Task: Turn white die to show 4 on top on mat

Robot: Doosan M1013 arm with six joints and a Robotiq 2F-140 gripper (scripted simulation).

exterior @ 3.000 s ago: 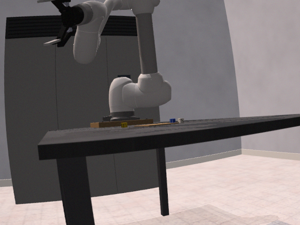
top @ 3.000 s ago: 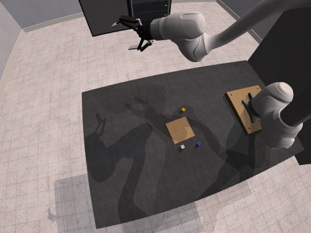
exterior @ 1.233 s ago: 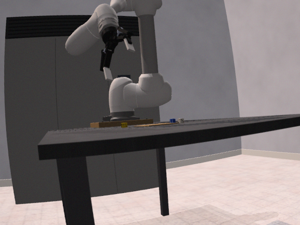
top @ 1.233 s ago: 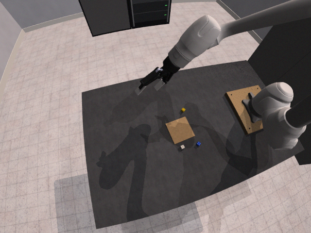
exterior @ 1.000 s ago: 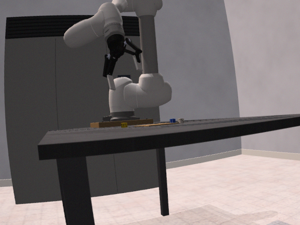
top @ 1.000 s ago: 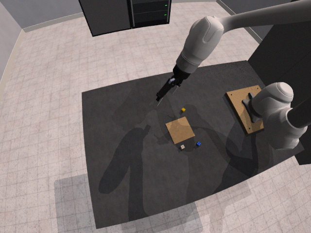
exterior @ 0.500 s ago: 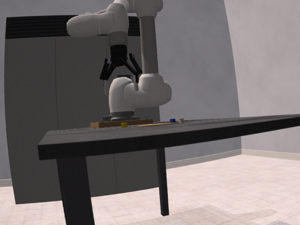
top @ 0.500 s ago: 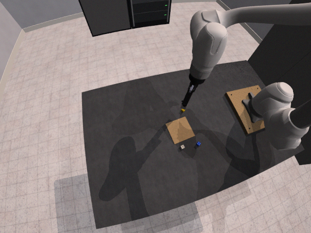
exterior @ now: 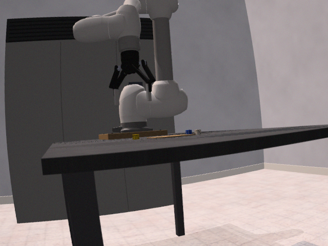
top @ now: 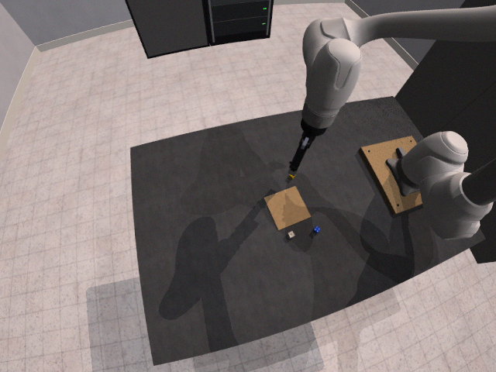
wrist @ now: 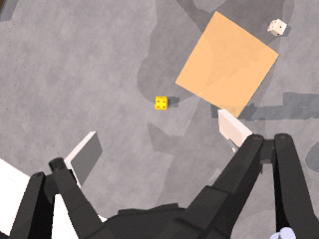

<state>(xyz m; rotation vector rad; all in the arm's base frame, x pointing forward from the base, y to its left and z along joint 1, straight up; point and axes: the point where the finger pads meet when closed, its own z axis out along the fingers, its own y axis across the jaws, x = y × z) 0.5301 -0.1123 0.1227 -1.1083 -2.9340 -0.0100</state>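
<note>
Right now my hand is 140 mm above the yellow die. The rest, counted from my hand: white die (230 mm to the left, 140 mm below, 80 mm ahead); then blue die (240 mm to the left, 140 mm below, 20 mm behind); then tan mat (150 mm below, 130 mm to the left, 60 mm ahead).
</note>
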